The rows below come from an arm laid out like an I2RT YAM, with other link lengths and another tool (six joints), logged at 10 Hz.
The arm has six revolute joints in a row. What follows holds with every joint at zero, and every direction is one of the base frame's. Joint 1 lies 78.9 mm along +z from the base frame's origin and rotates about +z. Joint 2 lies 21.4 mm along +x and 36.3 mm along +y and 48.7 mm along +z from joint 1 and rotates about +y. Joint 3 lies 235 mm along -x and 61.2 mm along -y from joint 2 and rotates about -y. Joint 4 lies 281.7 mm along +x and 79.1 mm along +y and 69 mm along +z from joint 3 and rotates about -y. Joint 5 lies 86.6 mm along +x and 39.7 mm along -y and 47.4 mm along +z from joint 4 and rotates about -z. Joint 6 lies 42.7 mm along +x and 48.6 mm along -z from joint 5 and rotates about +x. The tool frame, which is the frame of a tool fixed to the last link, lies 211 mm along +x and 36 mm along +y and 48 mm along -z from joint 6; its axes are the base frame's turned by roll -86.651, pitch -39.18 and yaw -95.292 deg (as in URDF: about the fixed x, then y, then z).
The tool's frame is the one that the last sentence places.
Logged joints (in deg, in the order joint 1, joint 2, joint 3, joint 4, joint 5, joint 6), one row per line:
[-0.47, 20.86, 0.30, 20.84, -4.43, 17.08]
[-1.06, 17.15, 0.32, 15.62, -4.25, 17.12]
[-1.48, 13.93, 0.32, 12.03, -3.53, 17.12]
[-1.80, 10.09, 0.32, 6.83, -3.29, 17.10]
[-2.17, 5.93, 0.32, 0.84, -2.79, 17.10]
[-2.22, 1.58, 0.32, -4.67, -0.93, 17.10]
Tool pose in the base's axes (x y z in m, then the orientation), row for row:
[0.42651, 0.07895, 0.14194, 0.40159, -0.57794, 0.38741, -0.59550]
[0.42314, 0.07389, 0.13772, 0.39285, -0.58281, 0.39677, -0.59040]
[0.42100, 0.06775, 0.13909, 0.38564, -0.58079, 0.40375, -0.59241]
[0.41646, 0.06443, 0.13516, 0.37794, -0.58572, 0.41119, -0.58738]
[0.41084, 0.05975, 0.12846, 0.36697, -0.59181, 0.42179, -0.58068]
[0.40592, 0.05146, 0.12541, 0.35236, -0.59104, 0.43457, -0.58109]
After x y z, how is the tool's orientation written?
As a quaternion, w x y z.
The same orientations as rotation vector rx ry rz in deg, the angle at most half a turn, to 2 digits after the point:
[-83.71, 56.11, -86.25]
[-84.76, 57.70, -85.86]
[-84.75, 58.92, -86.44]
[-85.78, 60.22, -86.02]
[-87.12, 62.09, -85.48]
[-87.62, 64.42, -86.14]

